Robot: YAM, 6 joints.
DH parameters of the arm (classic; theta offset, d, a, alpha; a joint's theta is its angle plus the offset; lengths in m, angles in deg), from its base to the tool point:
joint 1: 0 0.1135 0.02 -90
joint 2: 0 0 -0.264 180
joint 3: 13.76 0 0.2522 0
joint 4: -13.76 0 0.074 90
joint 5: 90 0 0 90
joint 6: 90 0.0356 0 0
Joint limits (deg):
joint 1: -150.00..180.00
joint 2: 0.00..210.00
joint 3: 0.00..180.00
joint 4: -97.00..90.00
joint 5: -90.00..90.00
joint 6: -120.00..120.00
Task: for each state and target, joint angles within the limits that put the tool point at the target. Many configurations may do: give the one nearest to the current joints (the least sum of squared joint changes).
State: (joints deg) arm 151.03 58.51 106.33 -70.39 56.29 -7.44
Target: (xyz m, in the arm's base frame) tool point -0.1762 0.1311 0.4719
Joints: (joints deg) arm 151.02 75.53 102.27 -67.08 55.39 -7.44
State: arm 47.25 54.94 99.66 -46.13 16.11 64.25
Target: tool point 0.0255 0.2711 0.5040
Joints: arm 86.01 78.77 103.42 -38.00 10.68 64.25
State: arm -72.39 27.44 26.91 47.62 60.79 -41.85
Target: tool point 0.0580 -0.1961 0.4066
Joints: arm -65.31 56.59 46.70 46.05 55.15 -41.85
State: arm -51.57 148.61 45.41 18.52 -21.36 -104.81
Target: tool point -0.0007 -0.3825 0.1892
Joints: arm -91.89 101.73 54.51 23.22 -19.55 -104.81
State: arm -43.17 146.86 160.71 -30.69 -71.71 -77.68
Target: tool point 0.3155 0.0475 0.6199
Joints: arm 2.47 120.28 175.38 -24.55 -72.04 -77.68
